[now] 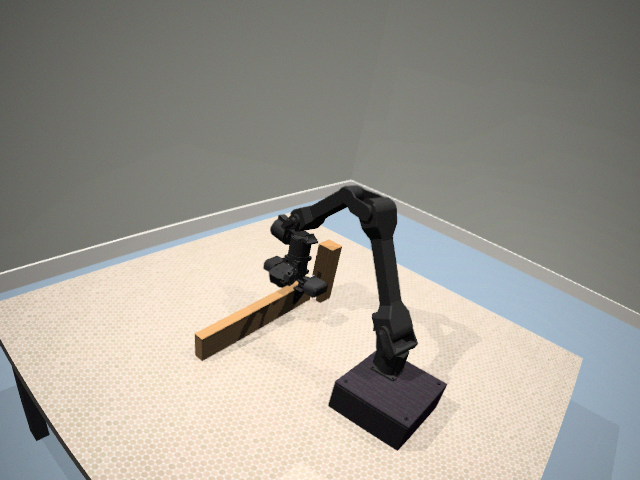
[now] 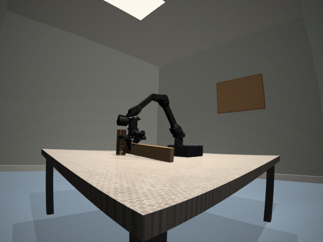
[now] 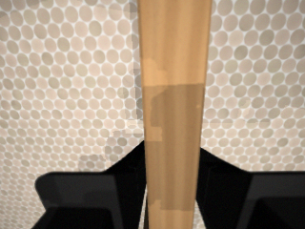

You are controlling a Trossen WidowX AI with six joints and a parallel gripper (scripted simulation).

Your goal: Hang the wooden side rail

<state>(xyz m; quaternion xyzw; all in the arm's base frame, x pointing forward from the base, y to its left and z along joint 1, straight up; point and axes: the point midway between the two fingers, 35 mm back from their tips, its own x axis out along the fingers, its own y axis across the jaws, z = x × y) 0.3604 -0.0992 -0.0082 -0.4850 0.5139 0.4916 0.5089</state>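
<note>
Right now the headboard post is 10 mm behind my gripper tip, 140 mm to the right of it and 40 mm above it.
</note>
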